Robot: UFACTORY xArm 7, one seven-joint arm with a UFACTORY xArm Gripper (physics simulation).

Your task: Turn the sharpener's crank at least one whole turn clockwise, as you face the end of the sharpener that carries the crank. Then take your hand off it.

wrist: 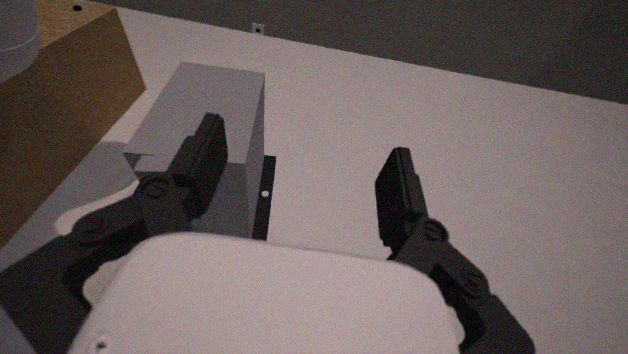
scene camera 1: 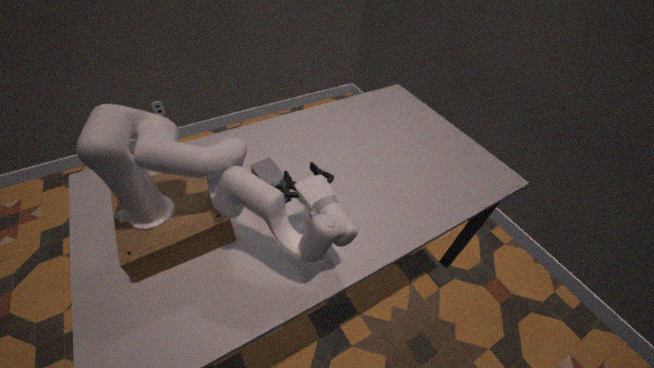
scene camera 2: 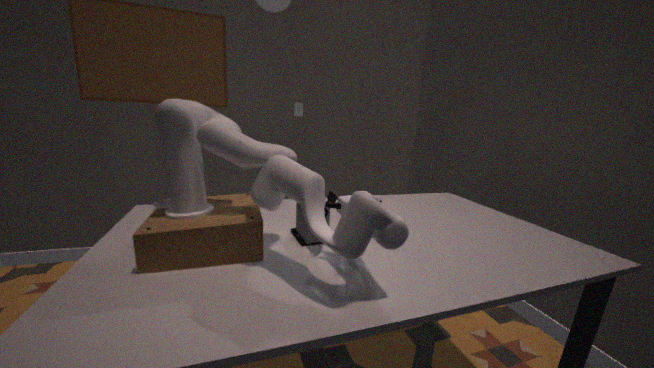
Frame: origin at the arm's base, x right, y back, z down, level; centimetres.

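Seen in the pictures: gripper, fingertip midpoint: (wrist: 306,150) (scene camera 1: 298,169) (scene camera 2: 343,195); arm's base, origin of the base link: (scene camera 1: 152,212) (scene camera 2: 190,211).
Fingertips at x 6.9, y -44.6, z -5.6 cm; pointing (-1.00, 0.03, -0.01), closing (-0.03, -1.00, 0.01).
Offsets run from my fingertips to a thing's middle. "pt": to the spot under its first point. Level surfaces: height alone.
The sharpener is a grey box @[dx -6.4, dy +8.1, dz +9.8 cm] (scene camera 1: 267,170) (scene camera 2: 302,221) (wrist: 220,95) standing upright on a black base plate @[pt dx -5.2, dy +12.4, dz +15.4 cm] (scene camera 2: 299,237) (wrist: 263,210), partly hidden by the arm in the second scene view. My gripper (scene camera 1: 300,169) (scene camera 2: 355,197) (wrist: 306,150) is open and empty. In the wrist view its left finger overlaps the sharpener's near end, and its right finger is over the table to the right of the box. A small light grey piece beside the left finger may be part of the crank; the rest of the crank is hidden. I cannot tell whether the finger touches it.
The arm's base stands on a wooden block (scene camera 1: 180,242) (scene camera 2: 200,247) (wrist: 65,115), left of the sharpener. The white table @[dz +16.2 cm] (scene camera 1: 400,150) (scene camera 2: 475,250) (wrist: 500,175) carries both. The arm's forearm and wrist hang low over the table, near the sharpener.
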